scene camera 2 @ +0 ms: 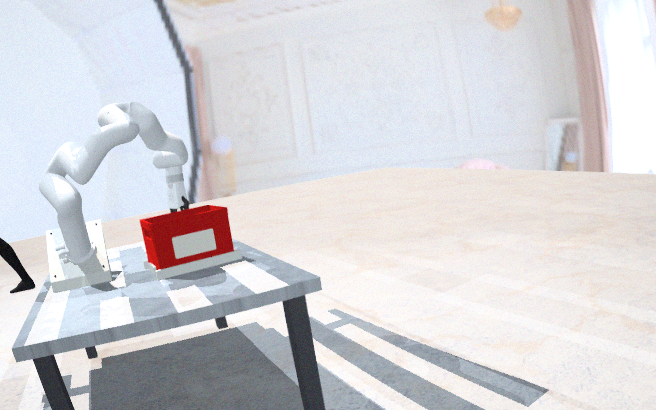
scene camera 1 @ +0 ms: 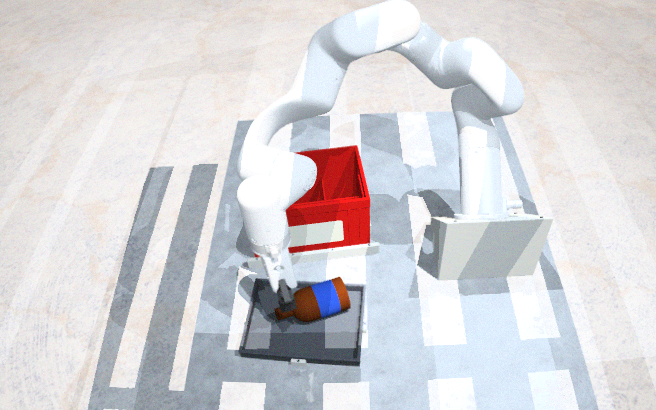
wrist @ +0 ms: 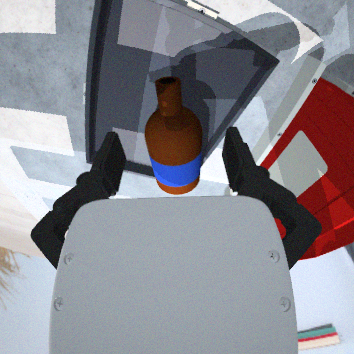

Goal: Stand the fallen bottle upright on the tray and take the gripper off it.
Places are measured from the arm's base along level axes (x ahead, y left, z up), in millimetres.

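Where they show: gripper, fingertip midpoint: (scene camera 1: pixel 282 291) (wrist: pixel 171 141); arm's base, link origin: (scene camera 2: pixel 79 248) (scene camera 1: pixel 481 217).
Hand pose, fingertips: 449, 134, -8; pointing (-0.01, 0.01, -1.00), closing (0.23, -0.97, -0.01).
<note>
Things, the pixels of their top centre, and the offset from my fingertips, as dx, dy, dz. Level surfaces: height alone.
- brown bottle with a blue label, top centre: (wrist: pixel 173 159) (scene camera 1: pixel 308 293) -50, -10, -30
- dark tray, top centre: (wrist: pixel 158 118) (scene camera 1: pixel 304 317) -34, +14, -83
- red crate, top centre: (wrist: pixel 343 238) (scene camera 1: pixel 303 177) (scene camera 2: pixel 181 213) -61, -261, +66
- table, surface height: dz -110
The brown bottle with a blue label (scene camera 1: pixel 327 299) (wrist: pixel 176 172) lies on its side on the dark tray (scene camera 1: pixel 330 359) (wrist: pixel 92 100). In scene camera 1, its neck points left and its base right; in the wrist view, the neck points up. My gripper (scene camera 1: pixel 285 297) (scene camera 2: pixel 180 205) (wrist: pixel 171 141) is open and holds nothing. In scene camera 1 it is near the bottle's neck and shoulder; in the wrist view, the bottle appears between the two spread fingers, with gaps on both sides. The exact height of the fingertips over the bottle is unclear. The bottle and tray do not show in scene camera 2.
A red crate (scene camera 1: pixel 356 225) (scene camera 2: pixel 162 250) (wrist: pixel 320 120) with a pale label stands on a light base beside the tray, close to the arm's wrist. The arm's pale mounting block (scene camera 1: pixel 492 250) (scene camera 2: pixel 56 252) is on the table (scene camera 2: pixel 250 295), to the right in scene camera 1.
</note>
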